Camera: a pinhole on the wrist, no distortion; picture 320 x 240 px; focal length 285.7 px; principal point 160.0 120.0 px. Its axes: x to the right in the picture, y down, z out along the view. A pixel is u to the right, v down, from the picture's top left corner.
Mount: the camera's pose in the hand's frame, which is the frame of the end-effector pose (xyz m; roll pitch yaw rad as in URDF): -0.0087 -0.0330 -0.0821 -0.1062 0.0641 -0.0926
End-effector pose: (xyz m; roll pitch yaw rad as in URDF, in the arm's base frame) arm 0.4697 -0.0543 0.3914 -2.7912 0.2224 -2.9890
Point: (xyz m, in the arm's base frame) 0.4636 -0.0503 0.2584
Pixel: 190.6 205.8
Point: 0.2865 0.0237 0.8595
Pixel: behind the camera
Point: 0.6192 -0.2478 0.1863
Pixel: 98.0 11.4
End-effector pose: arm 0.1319 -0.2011 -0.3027 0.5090 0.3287 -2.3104
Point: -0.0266 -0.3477 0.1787
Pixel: 158.1 227.6
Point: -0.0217 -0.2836 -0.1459
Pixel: 243.0 176.4
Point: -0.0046 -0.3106 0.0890
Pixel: 157.4 219.1
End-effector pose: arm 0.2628 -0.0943 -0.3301 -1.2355 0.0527 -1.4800
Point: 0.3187 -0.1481 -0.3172
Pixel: 268.8 171.4
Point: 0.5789 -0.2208 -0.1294
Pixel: 244.4 56.9
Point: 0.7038 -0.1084 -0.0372
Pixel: 169.0 41.6
